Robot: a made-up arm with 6 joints.
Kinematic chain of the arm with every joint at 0, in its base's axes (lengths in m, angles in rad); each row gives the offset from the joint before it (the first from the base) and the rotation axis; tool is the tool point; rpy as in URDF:
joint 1: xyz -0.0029 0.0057 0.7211 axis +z
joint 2: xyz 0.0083 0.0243 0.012 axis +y
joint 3: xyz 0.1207 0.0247 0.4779 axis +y
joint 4: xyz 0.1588 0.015 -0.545 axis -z
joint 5: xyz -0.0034 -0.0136 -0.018 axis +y
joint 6: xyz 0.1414 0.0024 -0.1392 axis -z
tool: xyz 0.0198 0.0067 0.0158 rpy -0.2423 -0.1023 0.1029
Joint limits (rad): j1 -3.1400..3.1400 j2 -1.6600..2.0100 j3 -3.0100..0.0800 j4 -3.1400..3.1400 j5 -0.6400..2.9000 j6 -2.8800..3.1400
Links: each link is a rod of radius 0.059 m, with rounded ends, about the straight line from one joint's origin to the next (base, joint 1, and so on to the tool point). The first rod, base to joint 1, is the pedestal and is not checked.
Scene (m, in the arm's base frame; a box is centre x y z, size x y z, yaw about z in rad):
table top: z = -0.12
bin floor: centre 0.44 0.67 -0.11 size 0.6 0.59 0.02 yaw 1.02
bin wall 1: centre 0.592 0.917 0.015 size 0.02 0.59 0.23 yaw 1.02
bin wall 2: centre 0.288 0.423 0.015 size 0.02 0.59 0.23 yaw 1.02
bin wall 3: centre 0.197 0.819 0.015 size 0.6 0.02 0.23 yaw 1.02
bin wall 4: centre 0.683 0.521 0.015 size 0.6 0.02 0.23 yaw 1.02
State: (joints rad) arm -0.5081 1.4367 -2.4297 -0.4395 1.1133 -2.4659
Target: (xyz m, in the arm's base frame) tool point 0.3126 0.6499 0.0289
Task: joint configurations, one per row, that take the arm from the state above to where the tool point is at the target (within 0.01 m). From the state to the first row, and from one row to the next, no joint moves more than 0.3 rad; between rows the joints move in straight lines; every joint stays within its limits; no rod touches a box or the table.
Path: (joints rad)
1: -0.2458 1.3558 -2.2439 -0.3943 1.2198 -2.4631
2: 0.0164 1.2748 -2.0582 -0.3490 1.3263 -2.4603
3: 0.2787 1.1939 -1.8724 -0.3038 1.4328 -2.4574
4: 0.5409 1.1130 -1.6867 -0.2586 1.5393 -2.4546
5: 0.8032 1.0320 -1.5009 -0.2133 1.6458 -2.4518
6: 1.0655 0.9511 -1.3152 -0.1681 1.7523 -2.4490
7: 1.0622 1.1781 -1.4838 -0.1726 1.6109 -2.4439
8: 1.0589 1.4051 -1.6525 -0.1771 1.4695 -2.4388

